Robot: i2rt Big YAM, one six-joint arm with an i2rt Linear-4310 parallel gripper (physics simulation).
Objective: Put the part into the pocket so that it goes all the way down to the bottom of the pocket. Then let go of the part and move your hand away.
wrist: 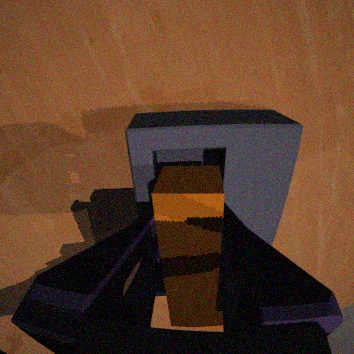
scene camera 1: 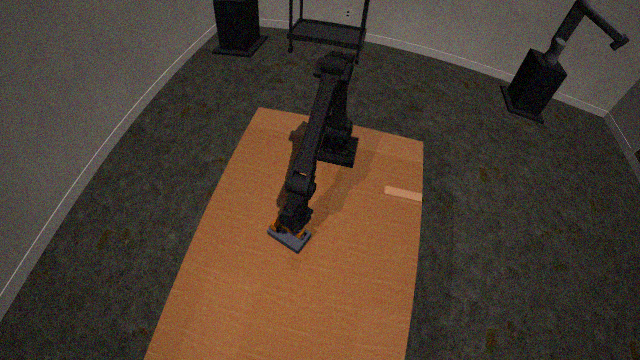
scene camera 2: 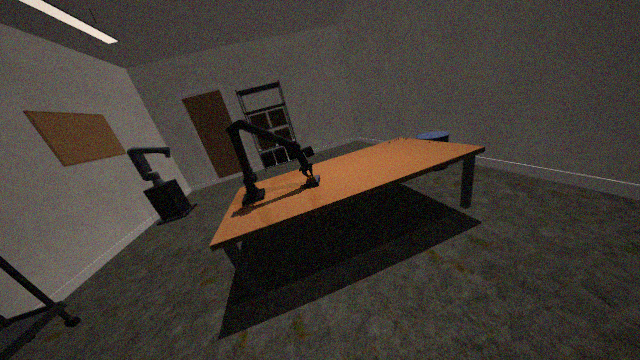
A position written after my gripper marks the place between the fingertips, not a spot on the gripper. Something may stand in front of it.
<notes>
My gripper (wrist: 191, 211) grips an orange block (wrist: 188, 200), which still rests on a blue-grey pocket block (wrist: 256, 149).
</notes>
